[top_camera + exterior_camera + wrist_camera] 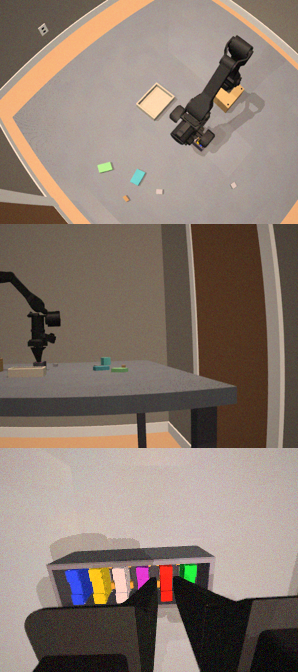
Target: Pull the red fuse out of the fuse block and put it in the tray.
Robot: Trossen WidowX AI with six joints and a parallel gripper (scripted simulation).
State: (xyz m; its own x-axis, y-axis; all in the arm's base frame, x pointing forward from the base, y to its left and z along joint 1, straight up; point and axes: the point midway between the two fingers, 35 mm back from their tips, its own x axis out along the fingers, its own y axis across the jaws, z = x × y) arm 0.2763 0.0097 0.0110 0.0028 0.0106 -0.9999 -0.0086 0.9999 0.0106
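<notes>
My gripper tip is 10 mm above the red fuse. Round my gripper tip: small orange cube 380 mm ahead, 30 mm below; cream tray 200 mm to the right, 30 mm below, 10 mm behind; green block 340 mm ahead, 160 mm to the right, 30 mm below.
</notes>
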